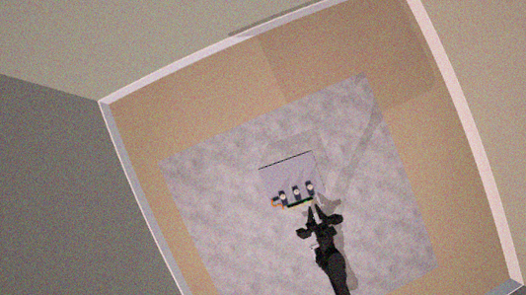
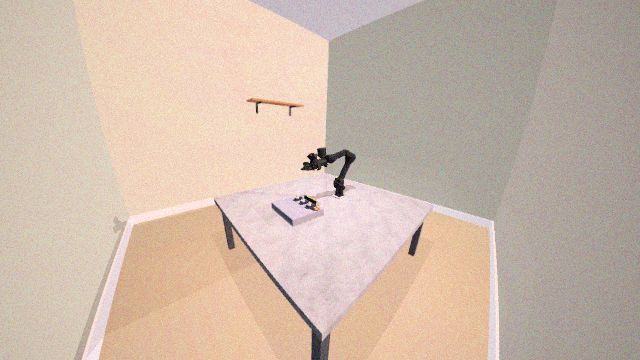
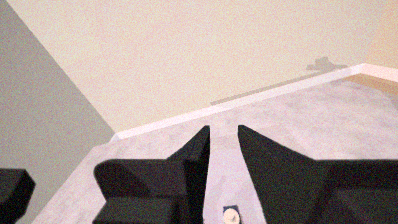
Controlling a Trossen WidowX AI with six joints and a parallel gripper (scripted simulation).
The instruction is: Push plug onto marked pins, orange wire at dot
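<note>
Right now my gripper tip is 22 cm above the green band, 6 cm past it and 1 cm to the left of it. From my gripper tip the other things lie so: holder (27 cm below, 10 cm ahead, 3 cm to the left).
</note>
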